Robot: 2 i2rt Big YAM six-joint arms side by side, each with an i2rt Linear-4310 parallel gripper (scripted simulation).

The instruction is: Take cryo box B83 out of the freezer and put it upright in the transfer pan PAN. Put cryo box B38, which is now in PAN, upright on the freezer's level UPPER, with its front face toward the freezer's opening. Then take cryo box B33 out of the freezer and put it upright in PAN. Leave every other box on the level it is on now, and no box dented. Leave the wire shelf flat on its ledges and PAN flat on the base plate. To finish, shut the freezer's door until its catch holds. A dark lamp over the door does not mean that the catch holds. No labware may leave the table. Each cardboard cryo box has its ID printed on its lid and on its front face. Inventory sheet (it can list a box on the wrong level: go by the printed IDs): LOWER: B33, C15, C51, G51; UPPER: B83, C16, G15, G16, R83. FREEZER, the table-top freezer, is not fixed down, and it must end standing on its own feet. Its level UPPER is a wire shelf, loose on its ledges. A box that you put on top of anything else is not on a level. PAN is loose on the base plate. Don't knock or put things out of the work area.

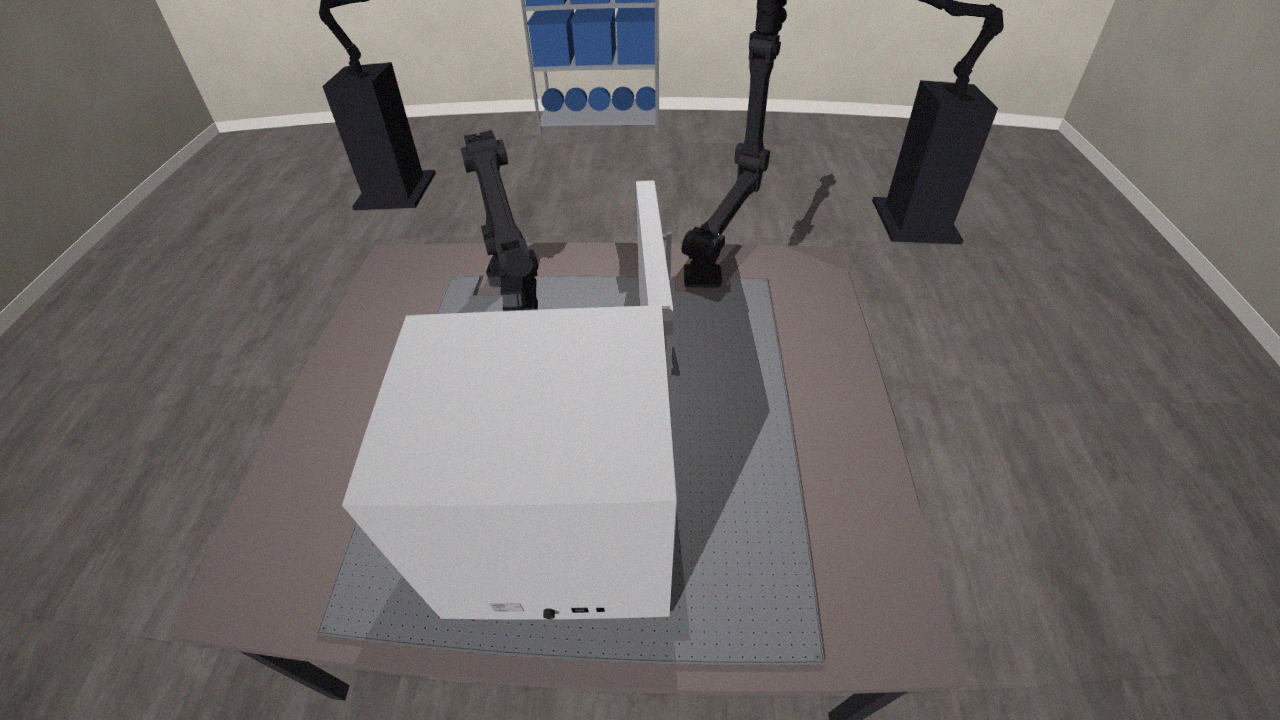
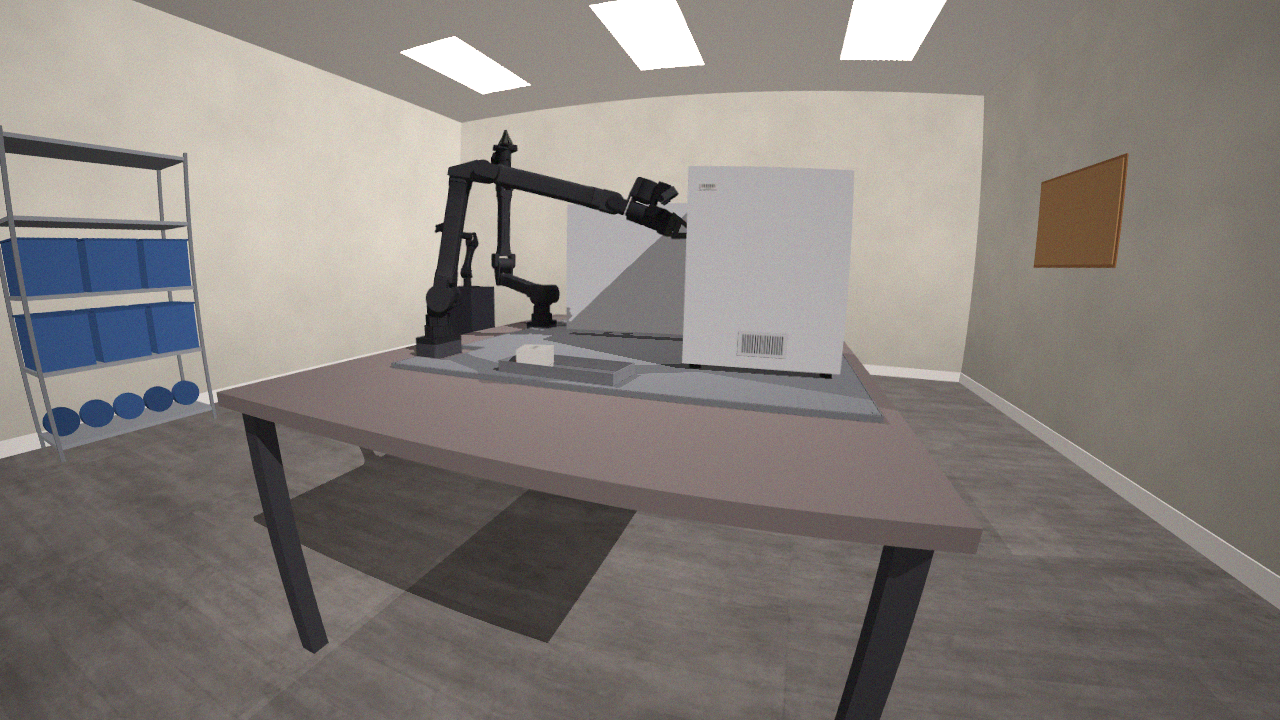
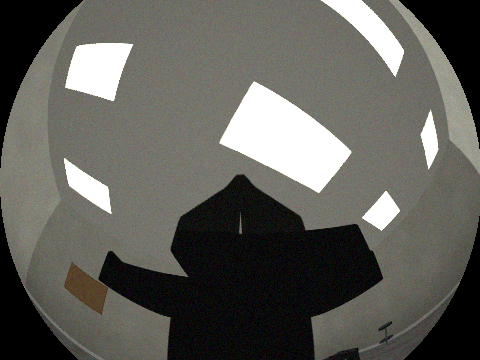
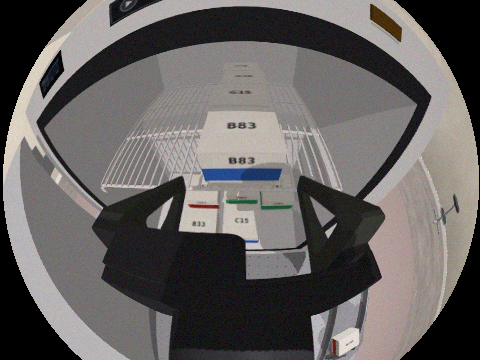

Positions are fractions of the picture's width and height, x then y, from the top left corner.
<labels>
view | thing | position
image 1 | freezer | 0.40, 0.64
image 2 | freezer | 0.60, 0.35
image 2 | transfer pan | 0.47, 0.52
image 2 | red-fronted cryo box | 0.42, 0.49
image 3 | my left gripper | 0.50, 0.50
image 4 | my right gripper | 0.50, 0.51
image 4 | blue-banded cryo box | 0.50, 0.41
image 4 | orange-banded cryo box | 0.43, 0.61
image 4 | blue-banded cryo box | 0.51, 0.61
</labels>
